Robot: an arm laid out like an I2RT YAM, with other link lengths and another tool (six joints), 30 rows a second.
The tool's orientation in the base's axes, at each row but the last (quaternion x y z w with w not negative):
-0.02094 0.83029 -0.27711 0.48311
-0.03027 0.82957 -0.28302 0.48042
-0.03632 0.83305 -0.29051 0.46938
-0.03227 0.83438 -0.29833 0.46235
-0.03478 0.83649 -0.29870 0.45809
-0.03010 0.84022 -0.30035 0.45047
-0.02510 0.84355 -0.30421 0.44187
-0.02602 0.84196 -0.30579 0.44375
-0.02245 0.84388 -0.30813 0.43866
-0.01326 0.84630 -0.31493 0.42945
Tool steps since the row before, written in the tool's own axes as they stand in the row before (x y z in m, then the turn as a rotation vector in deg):
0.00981 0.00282 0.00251 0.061 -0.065 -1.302
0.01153 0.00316 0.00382 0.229 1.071 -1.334
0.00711 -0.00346 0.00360 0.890 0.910 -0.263
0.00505 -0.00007 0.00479 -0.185 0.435 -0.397
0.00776 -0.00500 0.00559 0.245 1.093 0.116
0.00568 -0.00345 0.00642 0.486 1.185 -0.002
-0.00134 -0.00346 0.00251 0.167 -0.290 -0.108
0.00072 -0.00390 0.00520 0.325 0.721 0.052
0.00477 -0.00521 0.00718 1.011 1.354 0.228
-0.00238 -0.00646 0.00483 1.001 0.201 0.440
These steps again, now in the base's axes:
-0.00252 -0.00169 -0.01006 -1.107 0.499 0.477
-0.00238 -0.00275 -0.01201 -0.972 1.411 -0.208
-0.00180 -0.00686 -0.00502 -0.514 0.576 -1.046
0.00089 -0.00396 -0.00565 -0.112 0.603 0.066
-0.00116 -0.00929 -0.00537 0.185 0.760 -0.810
0.00085 -0.00771 -0.00502 -0.029 0.814 -0.989
0.00194 -0.00363 0.00177 -0.249 -0.235 0.079
0.00265 -0.00595 -0.00061 0.007 0.457 -0.647
0.00127 -0.00928 -0.00371 -0.134 0.670 -1.562
0.00345 -0.00700 0.00314 -0.258 -0.362 -1.019

